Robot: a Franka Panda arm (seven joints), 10 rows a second.
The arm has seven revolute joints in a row. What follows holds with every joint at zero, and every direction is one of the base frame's.
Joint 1 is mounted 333 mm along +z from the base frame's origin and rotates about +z.
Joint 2 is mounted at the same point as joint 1 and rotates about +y.
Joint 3 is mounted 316 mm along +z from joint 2 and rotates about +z.
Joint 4 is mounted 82.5 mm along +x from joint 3 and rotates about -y.
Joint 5 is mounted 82.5 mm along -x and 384 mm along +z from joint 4 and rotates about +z.
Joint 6 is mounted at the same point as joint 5 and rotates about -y.
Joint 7 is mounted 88 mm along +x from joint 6 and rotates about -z.
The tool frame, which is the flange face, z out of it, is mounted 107 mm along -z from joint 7; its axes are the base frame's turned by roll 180, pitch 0 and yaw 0 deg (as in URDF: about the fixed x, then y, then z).
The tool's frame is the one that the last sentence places.
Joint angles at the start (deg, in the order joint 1, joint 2, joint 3, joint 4, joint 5, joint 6, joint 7):
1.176 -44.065 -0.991 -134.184 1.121 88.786 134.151
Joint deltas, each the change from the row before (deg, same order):
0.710 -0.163 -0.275 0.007 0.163 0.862 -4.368
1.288 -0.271 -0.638 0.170 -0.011 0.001 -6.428
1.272 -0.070 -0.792 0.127 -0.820 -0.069 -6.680
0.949 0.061 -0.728 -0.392 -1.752 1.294 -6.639
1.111 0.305 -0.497 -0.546 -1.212 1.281 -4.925
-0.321 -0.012 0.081 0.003 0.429 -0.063 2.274
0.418 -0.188 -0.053 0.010 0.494 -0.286 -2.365
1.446 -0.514 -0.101 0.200 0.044 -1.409 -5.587
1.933 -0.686 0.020 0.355 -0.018 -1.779 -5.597
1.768 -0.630 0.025 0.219 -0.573 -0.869 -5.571
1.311 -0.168 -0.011 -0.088 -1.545 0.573 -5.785
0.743 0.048 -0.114 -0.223 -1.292 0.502 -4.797
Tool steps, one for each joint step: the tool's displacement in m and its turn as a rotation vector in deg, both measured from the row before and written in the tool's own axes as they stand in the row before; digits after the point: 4 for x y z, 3 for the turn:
-0.0022 0.0009 -0.0022 0.519 -0.936 -4.891
-0.0012 0.0025 -0.0027 0.058 -0.590 -7.274
0.0004 0.0001 -0.0011 0.201 0.185 -7.384
0.0017 -0.0039 0.0017 1.234 0.818 -7.070
-0.0018 -0.0033 0.0044 0.647 0.699 -5.719
0.0005 0.0001 0.0000 -0.144 -0.339 2.551
-0.0023 0.0020 -0.0007 -0.245 -0.500 -2.729
-0.0057 0.0062 -0.0022 -0.747 -0.006 -6.963
-0.0090 0.0075 -0.0037 -0.778 0.079 -7.549
-0.0078 0.0046 -0.0035 -0.041 0.564 -7.342
-0.0038 -0.0008 -0.0010 0.529 1.572 -7.039
-0.0006 -0.0015 0.0013 0.033 1.229 -5.446

